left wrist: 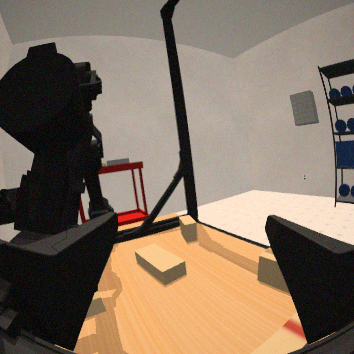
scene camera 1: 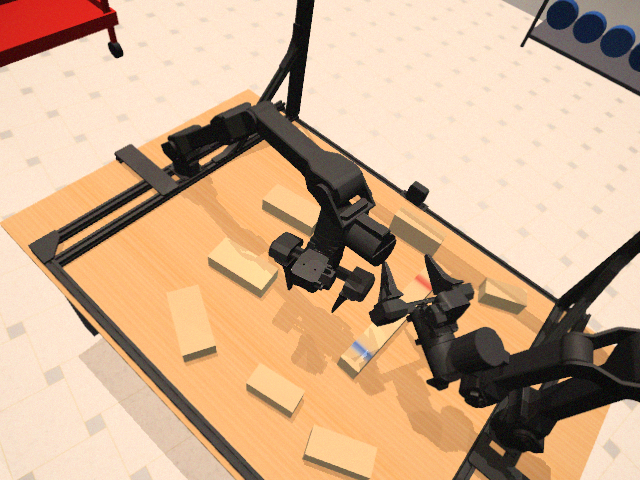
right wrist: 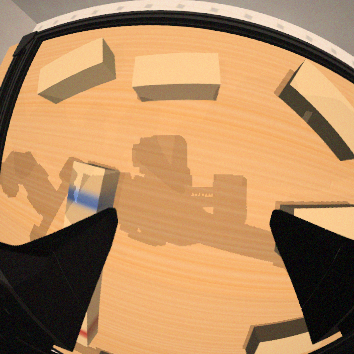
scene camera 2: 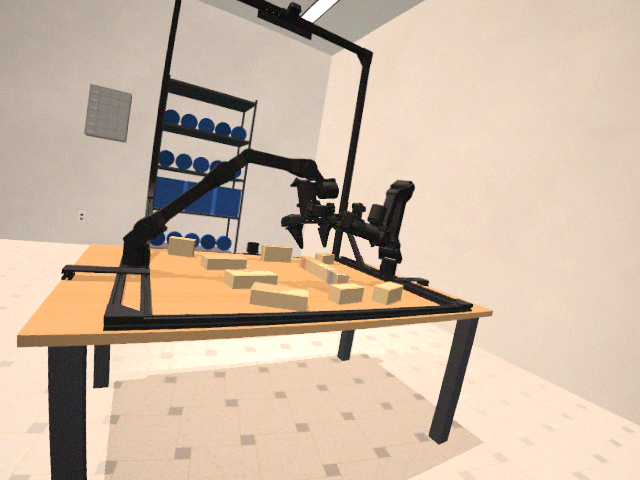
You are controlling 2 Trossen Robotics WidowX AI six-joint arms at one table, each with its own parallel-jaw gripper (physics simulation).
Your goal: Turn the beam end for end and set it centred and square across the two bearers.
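Pixels of known places: left gripper, between the fingertips: [left wrist: 194,222] [scene camera 1: 405,258]; right gripper, between the fingertips: [scene camera 1: 310,300] [right wrist: 196,217] [scene camera 2: 313,248]; left arm's base, origin of its link: [scene camera 1: 507,432] [scene camera 2: 386,275]; right arm's base, origin of its link: [scene camera 1: 186,168] [scene camera 2: 134,265].
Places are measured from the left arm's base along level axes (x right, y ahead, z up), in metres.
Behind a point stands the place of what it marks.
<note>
The long pale beam [scene camera 1: 379,334] {x -0.026, y 0.297, z 0.025 m} [scene camera 2: 316,267] {x 0.033, y 0.322, z 0.012 m} [right wrist: 89,175] {x -0.105, y 0.309, z 0.025 m} lies on the table, slanting, with its blue band at the lower left and red band at the upper right in scene camera 1. Its red-banded part [left wrist: 280,340] {x 0.116, y 0.305, z 0.025 m} shows low in the left wrist view. My left gripper [scene camera 1: 406,259] {x 0.027, y 0.335, z 0.207 m} [left wrist: 194,222] {x 0.027, y 0.335, z 0.207 m} is open and empty above the beam, hiding part of it. My right gripper [scene camera 1: 311,299] {x -0.104, y 0.426, z 0.105 m} [scene camera 2: 312,245] {x -0.104, y 0.426, z 0.105 m} [right wrist: 196,217] {x -0.104, y 0.426, z 0.105 m} is open and empty, above the table left of the beam. Several plain pale blocks lie about; I cannot tell which two are the bearers.
Blocks [scene camera 1: 242,260] {x -0.096, y 0.615, z 0.019 m} [scene camera 1: 191,317] {x -0.256, y 0.588, z 0.019 m} [scene camera 1: 275,384] {x -0.240, y 0.379, z 0.025 m} lie left of and below the beam. Others [scene camera 1: 416,229] {x 0.243, y 0.388, z 0.040 m} [scene camera 1: 502,294] {x 0.250, y 0.150, z 0.025 m} lie near the far frame rail. The right arm [scene camera 1: 338,175] {x -0.054, y 0.463, z 0.373 m} partly covers another block [scene camera 1: 292,204] {x 0.098, y 0.648, z 0.019 m}. An upright frame post [left wrist: 180,110] {x 0.357, y 0.879, z 0.438 m} stands at a table corner.
</note>
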